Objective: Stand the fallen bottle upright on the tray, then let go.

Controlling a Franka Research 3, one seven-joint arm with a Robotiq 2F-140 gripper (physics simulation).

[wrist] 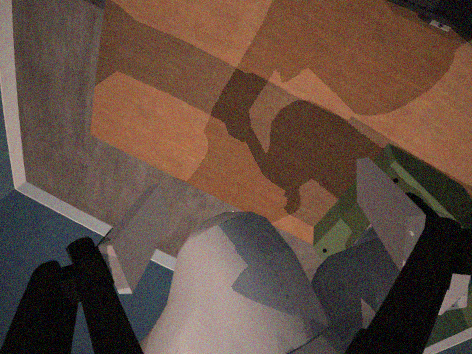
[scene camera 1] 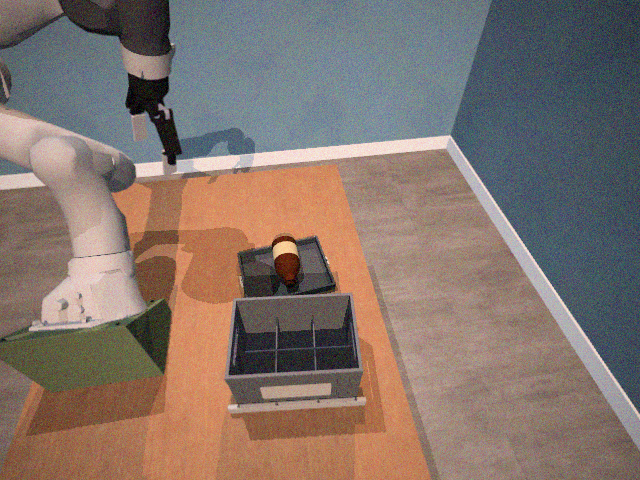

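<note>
A brown bottle (scene camera 1: 285, 260) with a cream label lies on its side across the dark grey tray (scene camera 1: 312, 255). Its neck points toward the grey divided crate and its base is at the tray's far rim. The bottle does not show in the wrist view. My gripper (scene camera 1: 154, 145) (wrist: 257, 192) is open, with its fingers wide apart and no object between them. It hangs high above the table, to the left of the tray and well away from the bottle in the scene view.
A grey crate (scene camera 1: 294, 386) with compartments stands directly in front of the tray on the orange table top (scene camera 1: 199, 361). The arm's base stands on a green block (scene camera 1: 87, 361) at the left. A blue wall (scene camera 1: 320, 77) is behind the table.
</note>
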